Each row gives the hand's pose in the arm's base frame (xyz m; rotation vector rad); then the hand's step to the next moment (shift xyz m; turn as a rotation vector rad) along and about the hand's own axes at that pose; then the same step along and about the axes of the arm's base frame.
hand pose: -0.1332 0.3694 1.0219 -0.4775 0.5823 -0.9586
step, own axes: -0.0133 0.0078 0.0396 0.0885 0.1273 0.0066
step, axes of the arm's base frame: 0.0246 0.0201 0.0282 0.1220 -0.0125 -0.0950
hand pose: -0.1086 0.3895 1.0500 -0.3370 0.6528 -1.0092
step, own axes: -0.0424 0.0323 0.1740 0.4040 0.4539 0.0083
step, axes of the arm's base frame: 0.1183 0.0472 0.1299 0.4578 -0.1204 -0.3811
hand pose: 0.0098 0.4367 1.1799 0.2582 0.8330 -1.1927
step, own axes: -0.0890 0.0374 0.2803 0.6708 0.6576 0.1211
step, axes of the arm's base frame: 0.1441 -0.0866 0.2442 0.7208 -0.2995 -0.5365
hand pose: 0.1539 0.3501 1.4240 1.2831 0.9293 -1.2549
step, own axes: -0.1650 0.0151 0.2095 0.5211 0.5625 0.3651
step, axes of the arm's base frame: -0.0407 -0.1845 0.1888 0.5694 -0.5054 -0.3764
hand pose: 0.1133 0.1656 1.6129 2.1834 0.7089 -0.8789
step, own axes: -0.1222 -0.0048 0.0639 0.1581 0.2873 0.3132
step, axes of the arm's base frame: -0.1041 -0.0725 0.0543 0.1748 -0.3772 -0.1811
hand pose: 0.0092 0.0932 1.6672 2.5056 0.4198 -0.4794
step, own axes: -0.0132 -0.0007 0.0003 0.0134 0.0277 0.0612
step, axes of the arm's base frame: -0.0121 -0.0022 0.0050 0.0076 -0.0543 -0.0411
